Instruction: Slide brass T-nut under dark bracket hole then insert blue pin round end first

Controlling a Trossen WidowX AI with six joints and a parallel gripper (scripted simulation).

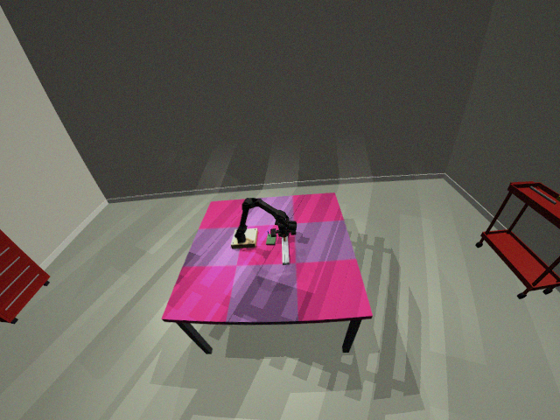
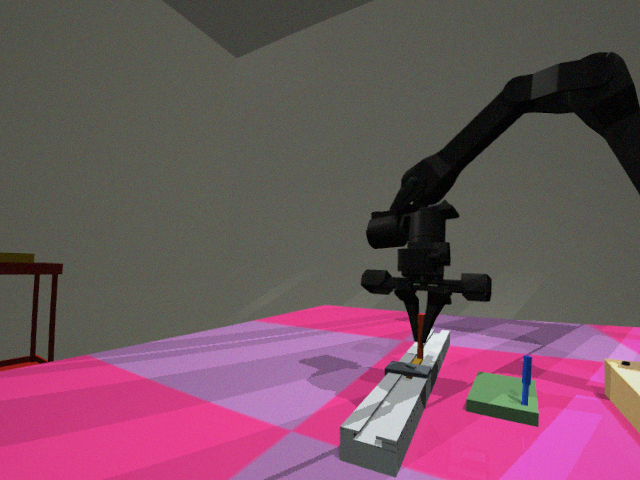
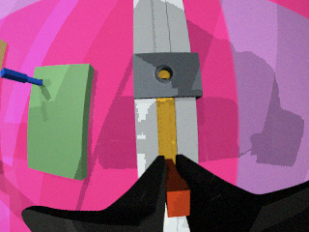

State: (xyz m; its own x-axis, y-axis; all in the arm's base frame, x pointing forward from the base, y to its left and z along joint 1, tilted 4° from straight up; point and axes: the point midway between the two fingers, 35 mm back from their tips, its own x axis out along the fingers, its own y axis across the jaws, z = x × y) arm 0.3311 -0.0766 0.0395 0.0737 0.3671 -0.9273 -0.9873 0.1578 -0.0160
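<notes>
My gripper tip is now 11 cm past the blue pin, 9 cm to the right of it and 3 cm above it. From my gripper tip the other things lie so: green tray 11 cm behind, 7 cm to the left, 5 cm below.
</notes>
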